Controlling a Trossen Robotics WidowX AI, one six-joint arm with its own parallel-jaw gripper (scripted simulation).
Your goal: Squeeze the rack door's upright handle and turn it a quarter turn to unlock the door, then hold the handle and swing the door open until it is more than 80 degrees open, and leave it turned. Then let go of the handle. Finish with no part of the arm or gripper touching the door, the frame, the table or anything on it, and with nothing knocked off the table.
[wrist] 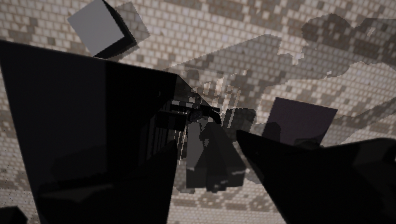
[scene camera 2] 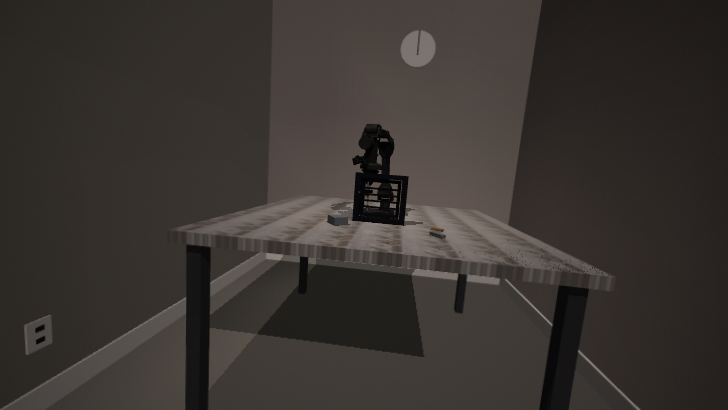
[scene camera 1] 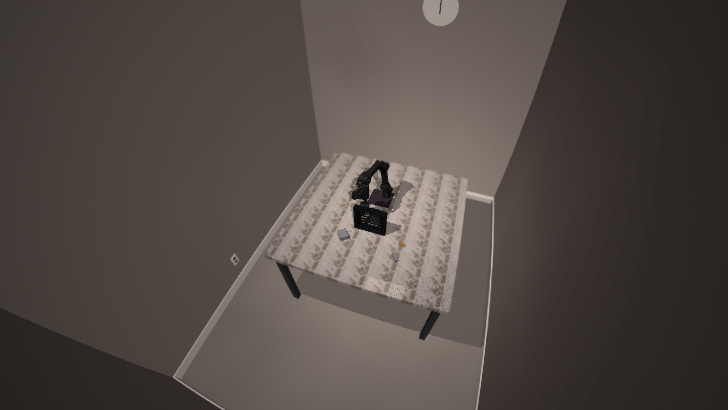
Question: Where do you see a rack door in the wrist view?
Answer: At 149,123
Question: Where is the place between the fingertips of my gripper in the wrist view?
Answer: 206,139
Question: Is my gripper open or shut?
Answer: Open.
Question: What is my gripper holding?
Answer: Nothing.
